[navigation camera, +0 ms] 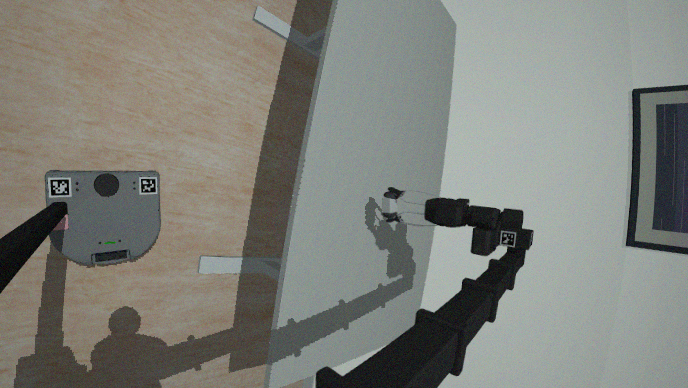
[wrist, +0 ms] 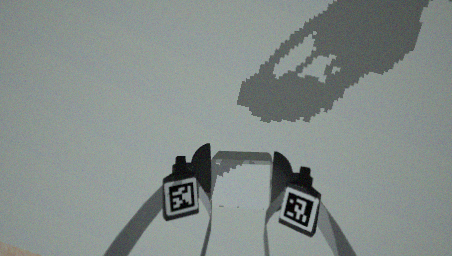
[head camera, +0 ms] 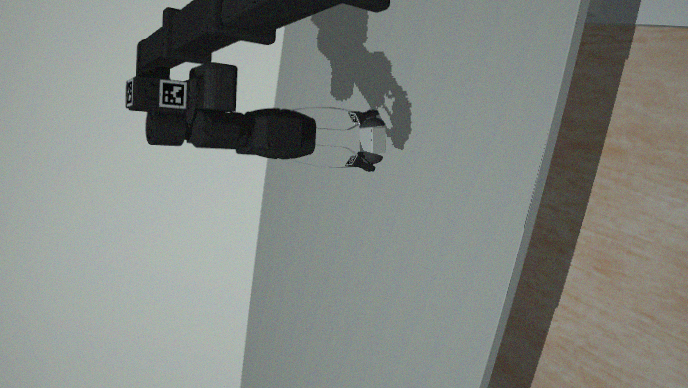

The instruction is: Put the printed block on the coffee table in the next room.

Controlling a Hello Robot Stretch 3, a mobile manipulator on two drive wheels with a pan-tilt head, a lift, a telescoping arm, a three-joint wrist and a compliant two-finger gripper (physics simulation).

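Pixels of known places: gripper, fingertip midpoint: point(navigation camera: 384, 203) point(wrist: 241, 166) point(head camera: 380, 141); robot's base, origin of the base link: point(navigation camera: 106, 183).
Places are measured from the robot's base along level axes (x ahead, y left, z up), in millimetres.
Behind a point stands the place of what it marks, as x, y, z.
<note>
The printed block point(head camera: 372, 140) @(-23, -587, 841) point(navigation camera: 389, 205) @(-22, -587, 839) point(wrist: 242, 186) @(-24, -602, 843) is small, boxy and pale, almost white. My gripper point(head camera: 371, 140) @(-22, -605, 810) point(navigation camera: 392, 205) @(-22, -605, 810) point(wrist: 241, 166) @(-22, -605, 810) is shut on it, with one dark fingertip against each side. The block is held above a pale grey table point(head camera: 400, 260) @(182, -639, 720) point(navigation camera: 380, 100) @(292, -689, 720) point(wrist: 100, 100) @(147, -644, 720); the gripper's shadow lies apart from the fingers on the table top. The block's underside is hidden. No second table that could be a coffee table in another room shows in these views.
My arm point(head camera: 240, 22) @(-87, -353, 1158) point(navigation camera: 430, 330) @(-85, -226, 1146) reaches over the table. Table feet point(navigation camera: 220, 265) point(navigation camera: 272, 22) stick out onto the wood floor point(head camera: 635, 225) @(142, -523, 0) point(navigation camera: 200, 100) @(360, -355, 0). My grey base point(navigation camera: 107, 217) @(-104, 2, 160) stands beside the table. A pale wall point(head camera: 125, 250) @(259, -1252, 1056) point(navigation camera: 540, 100) @(391, -1276, 1108) rises behind it, with a framed picture point(navigation camera: 670, 165) @(133, -1204, 1524).
</note>
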